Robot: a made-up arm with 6 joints. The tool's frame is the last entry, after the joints. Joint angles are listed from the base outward.
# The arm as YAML. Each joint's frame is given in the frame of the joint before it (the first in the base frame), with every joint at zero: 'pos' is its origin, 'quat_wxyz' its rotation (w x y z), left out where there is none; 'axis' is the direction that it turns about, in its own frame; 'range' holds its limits. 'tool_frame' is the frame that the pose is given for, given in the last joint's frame.
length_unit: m
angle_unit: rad
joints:
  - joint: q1
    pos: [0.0, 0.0, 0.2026]
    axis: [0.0, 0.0, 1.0]
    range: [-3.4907, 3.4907]
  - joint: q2
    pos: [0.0, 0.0, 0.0]
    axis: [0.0, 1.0, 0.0]
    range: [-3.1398, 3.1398]
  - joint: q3
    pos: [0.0, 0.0, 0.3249]
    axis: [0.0, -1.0, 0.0]
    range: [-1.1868, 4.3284]
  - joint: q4
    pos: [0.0, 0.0, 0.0]
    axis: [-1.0, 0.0, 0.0]
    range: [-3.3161, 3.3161]
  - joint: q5
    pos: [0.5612, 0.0, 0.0]
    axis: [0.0, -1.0, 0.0]
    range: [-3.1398, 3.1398]
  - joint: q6
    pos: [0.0, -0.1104, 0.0]
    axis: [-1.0, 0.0, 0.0]
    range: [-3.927, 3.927]
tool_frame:
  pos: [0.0, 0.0, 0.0]
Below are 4 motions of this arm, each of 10 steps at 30 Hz.
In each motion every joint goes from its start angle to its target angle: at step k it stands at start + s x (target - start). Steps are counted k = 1, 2, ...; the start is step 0. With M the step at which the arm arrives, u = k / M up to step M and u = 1 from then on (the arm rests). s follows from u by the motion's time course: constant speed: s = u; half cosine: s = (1 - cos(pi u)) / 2; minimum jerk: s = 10 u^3 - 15 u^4 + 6 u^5.
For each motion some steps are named. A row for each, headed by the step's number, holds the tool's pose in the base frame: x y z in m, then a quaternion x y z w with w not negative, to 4 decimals.
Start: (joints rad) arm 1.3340 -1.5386 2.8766 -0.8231 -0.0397 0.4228
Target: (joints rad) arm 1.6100 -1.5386 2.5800 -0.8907 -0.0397 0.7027
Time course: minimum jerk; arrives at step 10
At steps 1, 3, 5, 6, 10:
1: -0.0589 -0.5697 -0.2992 -0.3950 0.7051 0.2328 0.5409
3: -0.0400 -0.5951 -0.2873 -0.4292 0.7004 0.2420 0.5164
5: 0.0086 -0.6459 -0.2574 -0.5010 0.6858 0.2589 0.4601
6: 0.0389 -0.6703 -0.2391 -0.5380 0.6756 0.2661 0.4281
10: 0.0972 -0.7066 -0.2041 -0.5991 0.6545 0.2751 0.3702

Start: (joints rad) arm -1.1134 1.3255 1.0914 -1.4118 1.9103 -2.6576
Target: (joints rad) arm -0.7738 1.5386 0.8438 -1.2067 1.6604 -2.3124
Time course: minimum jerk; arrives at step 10
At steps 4, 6, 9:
4: 0.4082 -0.6895 -0.0483 0.2319 -0.9089 0.3382 0.0759
6: 0.4500 -0.5973 -0.1477 0.3583 -0.9043 0.2080 0.1031
9: 0.4657 -0.5126 -0.2235 0.4576 -0.8730 0.0958 0.1390

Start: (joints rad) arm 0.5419 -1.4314 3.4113 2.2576 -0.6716 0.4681
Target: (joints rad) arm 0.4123 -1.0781 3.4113 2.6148 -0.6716 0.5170
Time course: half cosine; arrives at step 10
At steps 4, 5, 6, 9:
4: -0.2431 -0.0409 -0.2740 0.8823 -0.0111 -0.4435 0.1572
5: -0.2725 -0.0462 -0.2603 0.8687 0.0046 -0.4618 0.1793
6: -0.3016 -0.0504 -0.2448 0.8538 0.0213 -0.4803 0.1995
9: -0.3603 -0.0552 -0.2065 0.8197 0.0593 -0.5190 0.2350

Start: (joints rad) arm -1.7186 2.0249 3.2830 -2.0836 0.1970 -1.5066
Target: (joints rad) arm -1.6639 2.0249 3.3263 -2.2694 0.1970 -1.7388
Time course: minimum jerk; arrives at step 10
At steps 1, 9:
1: -0.0279 -0.5578 0.5646 0.5646 -0.5702 0.5366 0.2610
9: 0.0217 -0.5275 0.5784 0.6254 -0.4246 0.6421 0.1279

